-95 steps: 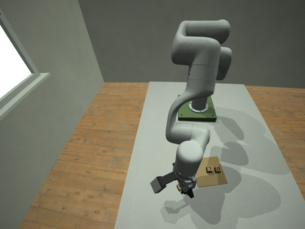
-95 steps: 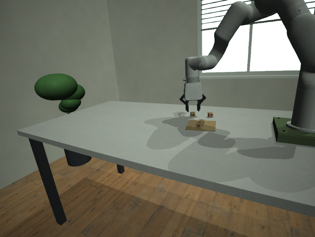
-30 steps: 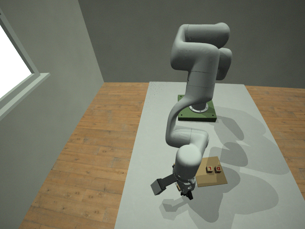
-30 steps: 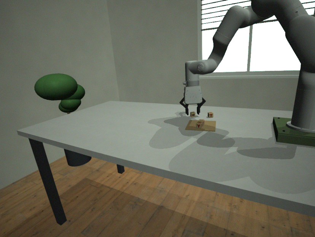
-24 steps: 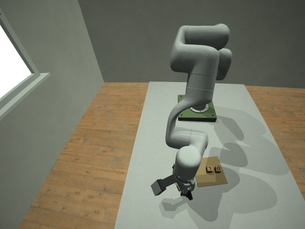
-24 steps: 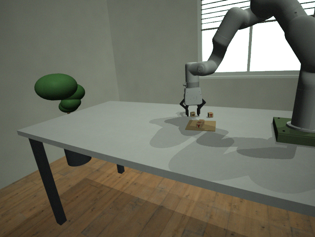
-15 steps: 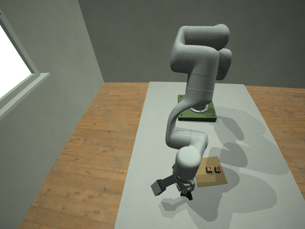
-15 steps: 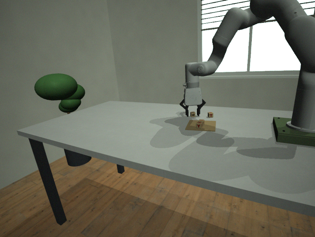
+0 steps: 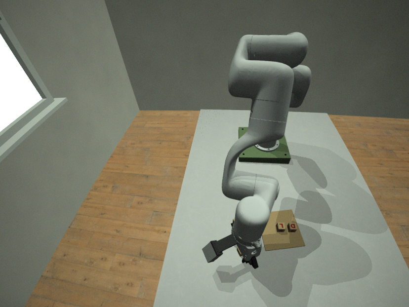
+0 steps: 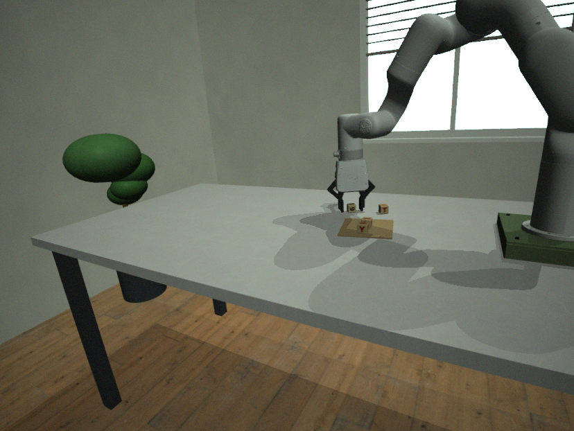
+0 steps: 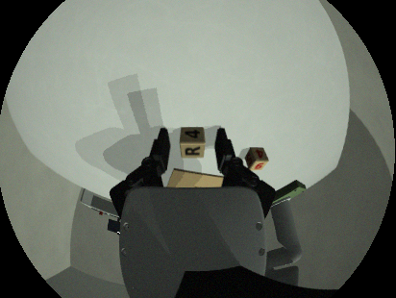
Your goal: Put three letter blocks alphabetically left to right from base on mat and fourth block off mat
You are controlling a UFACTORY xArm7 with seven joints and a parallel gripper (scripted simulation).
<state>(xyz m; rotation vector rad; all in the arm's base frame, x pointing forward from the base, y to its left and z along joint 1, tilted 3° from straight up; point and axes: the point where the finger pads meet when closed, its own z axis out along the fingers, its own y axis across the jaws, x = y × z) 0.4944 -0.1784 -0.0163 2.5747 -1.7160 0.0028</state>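
Right now the tan mat is 150 mm to the left of my hand, 70 mm behind it and 20 mm below it.
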